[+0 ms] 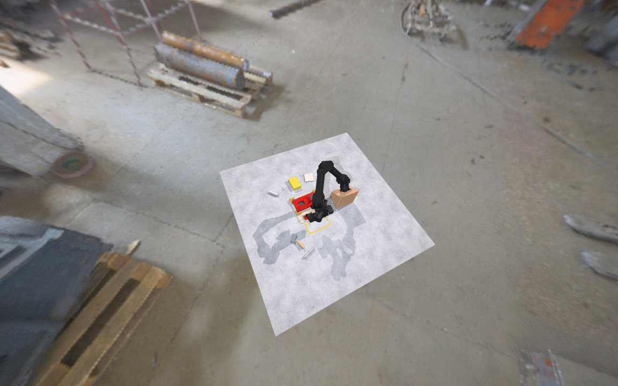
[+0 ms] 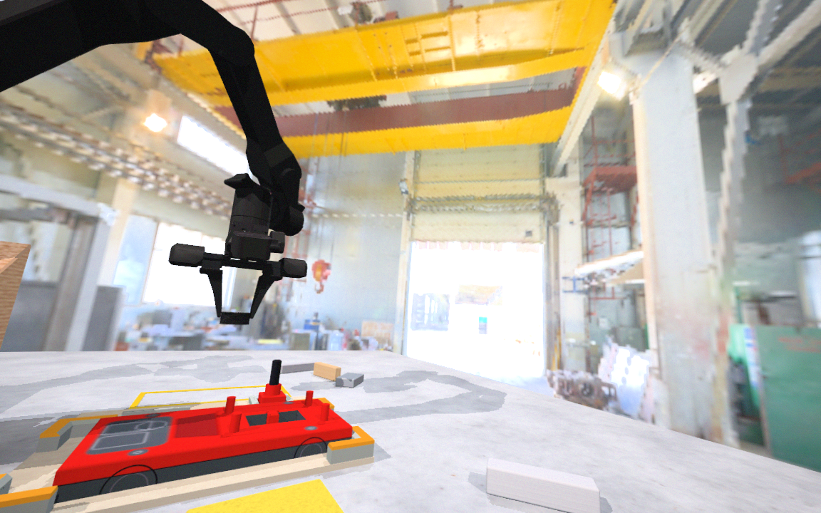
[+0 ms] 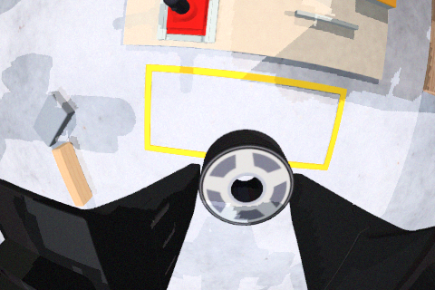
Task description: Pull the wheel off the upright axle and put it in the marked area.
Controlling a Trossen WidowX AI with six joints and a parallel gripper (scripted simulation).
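Right now my gripper tip is 9 cm to the left of the black axle, 8 cm above it and 4 cm short of it. Also, from my gripper tip: yellow pad 41 cm to the right, 10 cm below, 5 cm behind; then wheel right at my gripper tip.
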